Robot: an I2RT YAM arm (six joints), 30 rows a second.
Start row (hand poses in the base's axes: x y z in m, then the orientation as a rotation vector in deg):
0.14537, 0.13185, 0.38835, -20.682, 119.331, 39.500
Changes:
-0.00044, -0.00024, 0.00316, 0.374, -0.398, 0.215
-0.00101, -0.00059, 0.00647, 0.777, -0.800, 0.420
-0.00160, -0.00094, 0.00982, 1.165, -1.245, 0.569
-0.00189, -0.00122, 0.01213, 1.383, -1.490, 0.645
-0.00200, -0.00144, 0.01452, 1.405, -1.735, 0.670
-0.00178, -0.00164, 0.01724, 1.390, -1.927, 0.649
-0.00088, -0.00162, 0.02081, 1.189, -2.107, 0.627
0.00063, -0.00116, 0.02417, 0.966, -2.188, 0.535
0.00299, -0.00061, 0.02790, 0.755, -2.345, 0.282
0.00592, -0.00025, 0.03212, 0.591, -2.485, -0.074
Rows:
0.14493, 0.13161, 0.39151, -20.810, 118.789, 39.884
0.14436, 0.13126, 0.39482, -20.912, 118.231, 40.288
0.14377, 0.13091, 0.39817, -20.974, 117.641, 40.628
0.14348, 0.13063, 0.40048, -20.999, 117.314, 40.815
0.14337, 0.13041, 0.40287, -21.080, 117.072, 40.775
0.14359, 0.13021, 0.40559, -21.118, 116.899, 40.686
0.14449, 0.13023, 0.40916, -21.256, 116.814, 40.413
0.14600, 0.13069, 0.41252, -21.305, 116.836, 40.109
0.14836, 0.13124, 0.41625, -21.198, 116.789, 39.698
0.15129, 0.13160, 0.42047, -20.952, 116.743, 39.279

